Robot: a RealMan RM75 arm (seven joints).
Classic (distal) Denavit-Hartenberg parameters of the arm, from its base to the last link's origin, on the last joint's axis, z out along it. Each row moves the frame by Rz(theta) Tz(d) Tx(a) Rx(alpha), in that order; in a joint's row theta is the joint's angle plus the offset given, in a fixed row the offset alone. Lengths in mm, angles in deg.
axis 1: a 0  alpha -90  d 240.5  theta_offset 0
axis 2: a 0  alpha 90  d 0  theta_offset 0
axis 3: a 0  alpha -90  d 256  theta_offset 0
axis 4: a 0  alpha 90  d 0  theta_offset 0
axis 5: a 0  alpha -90  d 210  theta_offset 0
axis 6: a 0  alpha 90  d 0  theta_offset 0
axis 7: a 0  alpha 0  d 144  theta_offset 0
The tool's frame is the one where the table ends.
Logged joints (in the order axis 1, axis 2, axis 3, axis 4, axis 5, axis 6, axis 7), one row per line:
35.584, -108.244, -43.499, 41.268, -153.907, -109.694, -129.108
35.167, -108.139, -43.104, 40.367, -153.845, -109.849, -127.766
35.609, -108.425, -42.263, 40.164, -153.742, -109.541, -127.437
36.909, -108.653, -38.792, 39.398, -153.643, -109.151, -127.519
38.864, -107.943, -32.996, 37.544, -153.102, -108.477, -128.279
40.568, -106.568, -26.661, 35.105, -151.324, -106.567, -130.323
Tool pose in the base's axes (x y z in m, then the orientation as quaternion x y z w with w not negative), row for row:
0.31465, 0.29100, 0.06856, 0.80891, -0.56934, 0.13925, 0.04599
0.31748, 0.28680, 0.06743, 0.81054, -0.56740, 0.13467, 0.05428
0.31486, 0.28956, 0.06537, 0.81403, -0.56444, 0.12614, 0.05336
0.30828, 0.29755, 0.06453, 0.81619, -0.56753, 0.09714, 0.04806
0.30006, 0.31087, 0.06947, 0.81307, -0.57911, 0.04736, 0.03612
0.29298, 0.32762, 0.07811, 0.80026, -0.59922, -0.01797, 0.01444
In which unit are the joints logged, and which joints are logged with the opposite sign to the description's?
The joints are logged in degrees. Opposite sign: axis 2, axis 4, axis 7.
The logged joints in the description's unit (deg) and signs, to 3 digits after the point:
35.584, 108.244, -43.499, -41.268, -153.907, -109.694, 129.108
35.167, 108.139, -43.104, -40.367, -153.845, -109.849, 127.766
35.609, 108.425, -42.263, -40.164, -153.742, -109.541, 127.437
36.909, 108.653, -38.792, -39.398, -153.643, -109.151, 127.519
38.864, 107.943, -32.996, -37.544, -153.102, -108.477, 128.279
40.568, 106.568, -26.661, -35.105, -151.324, -106.567, 130.323

